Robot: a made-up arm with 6 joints.
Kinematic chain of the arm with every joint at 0, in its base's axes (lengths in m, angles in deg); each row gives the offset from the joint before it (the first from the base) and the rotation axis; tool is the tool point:
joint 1: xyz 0 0 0.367 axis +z
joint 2: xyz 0.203 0 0 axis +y
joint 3: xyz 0 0 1.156 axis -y
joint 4: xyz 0 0 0.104 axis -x
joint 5: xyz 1.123 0 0 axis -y
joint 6: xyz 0.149 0 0 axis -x
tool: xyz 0 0 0
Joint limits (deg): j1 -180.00..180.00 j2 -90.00..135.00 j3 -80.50..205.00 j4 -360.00..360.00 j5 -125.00..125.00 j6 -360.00..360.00
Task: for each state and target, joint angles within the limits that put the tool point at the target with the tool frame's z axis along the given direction. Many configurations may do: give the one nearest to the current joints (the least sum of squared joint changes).
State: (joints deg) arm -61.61 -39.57 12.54 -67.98 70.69 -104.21
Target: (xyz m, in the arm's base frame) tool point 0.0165 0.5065 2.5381 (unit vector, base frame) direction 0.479 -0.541 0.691
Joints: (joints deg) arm -105.17 -34.35 53.59 -97.96 52.21 -153.14
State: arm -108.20 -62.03 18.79 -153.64 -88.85 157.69
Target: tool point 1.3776 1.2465 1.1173 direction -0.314 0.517 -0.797
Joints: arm -135.02 -90.00 39.60 -140.88 -78.22 122.26
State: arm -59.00 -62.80 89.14 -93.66 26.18 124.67
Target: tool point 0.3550 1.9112 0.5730 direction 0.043 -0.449 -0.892
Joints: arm -99.14 -55.88 138.80 -115.77 -20.47 124.15
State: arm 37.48 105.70 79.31 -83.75 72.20 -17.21
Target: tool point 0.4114 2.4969 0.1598 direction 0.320 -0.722 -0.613
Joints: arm 83.61 102.91 99.86 -85.38 62.00 -42.73
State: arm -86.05 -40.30 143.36 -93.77 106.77 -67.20
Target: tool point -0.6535 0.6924 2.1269 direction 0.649 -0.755 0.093
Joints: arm -55.51 -11.96 127.60 -88.44 100.36 -45.22
